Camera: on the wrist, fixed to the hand. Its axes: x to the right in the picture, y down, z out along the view.
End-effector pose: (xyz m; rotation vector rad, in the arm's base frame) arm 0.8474 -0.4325 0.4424 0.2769 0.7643 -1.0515
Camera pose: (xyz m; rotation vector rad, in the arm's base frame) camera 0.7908 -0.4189 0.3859 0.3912 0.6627 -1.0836
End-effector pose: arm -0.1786 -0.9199 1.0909 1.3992 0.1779 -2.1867
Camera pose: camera -0.1417 -0.8686 1.0400 1.4383 -0.0036 -2.2315
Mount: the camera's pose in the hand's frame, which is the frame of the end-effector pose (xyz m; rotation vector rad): 0.0140 -0.0338 -0.0724 0.1402 -0.0263 0.0263
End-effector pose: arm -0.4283 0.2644 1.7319 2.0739 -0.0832 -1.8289
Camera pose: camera -0.3628 0.3089 1.7144 2.1312 -0.2512 -1.8838
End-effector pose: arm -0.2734 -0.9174 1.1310 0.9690 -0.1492 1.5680
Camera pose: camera -0.2784 -0.8549 1.0795 1.1012 -0.0712 1.6068
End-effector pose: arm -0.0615 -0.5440 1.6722 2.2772 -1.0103 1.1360
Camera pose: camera -0.0678 -0.4828 1.7251 2.4000 -1.0021 1.2261
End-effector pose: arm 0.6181 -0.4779 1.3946 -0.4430 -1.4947 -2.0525
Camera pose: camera 0.5906 -0.5420 1.3533 -0.4332 -1.6274 -1.9137
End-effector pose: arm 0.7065 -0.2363 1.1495 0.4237 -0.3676 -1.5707
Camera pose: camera 0.7114 -0.2470 1.0692 0.5047 -0.5037 -1.5313
